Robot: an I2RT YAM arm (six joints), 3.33 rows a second.
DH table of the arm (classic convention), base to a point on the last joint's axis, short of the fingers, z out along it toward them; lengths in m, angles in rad. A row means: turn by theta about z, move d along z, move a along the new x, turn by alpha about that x. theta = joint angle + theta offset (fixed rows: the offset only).
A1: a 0.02, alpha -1.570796, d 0.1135, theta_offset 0
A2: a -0.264, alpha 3.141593, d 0, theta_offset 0
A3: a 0.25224, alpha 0, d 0, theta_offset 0.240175
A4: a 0.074, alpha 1.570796, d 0, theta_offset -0.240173
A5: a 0, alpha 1.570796, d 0, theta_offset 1.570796
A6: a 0, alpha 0, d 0.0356, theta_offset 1.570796
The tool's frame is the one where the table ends.
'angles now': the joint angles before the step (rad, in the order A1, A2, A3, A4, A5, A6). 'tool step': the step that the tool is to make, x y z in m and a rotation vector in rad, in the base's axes. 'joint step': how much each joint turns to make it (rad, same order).
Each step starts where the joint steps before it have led.
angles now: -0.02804 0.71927 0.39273 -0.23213 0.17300 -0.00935
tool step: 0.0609 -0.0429 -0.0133 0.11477 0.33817 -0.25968
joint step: -0.17703 0.49176 0.26031 -0.13742 0.01181 0.11327
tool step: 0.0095 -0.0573 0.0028 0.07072 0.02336 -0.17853
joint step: -0.22021 0.13159 0.11428 -0.02695 -0.07292 0.00107
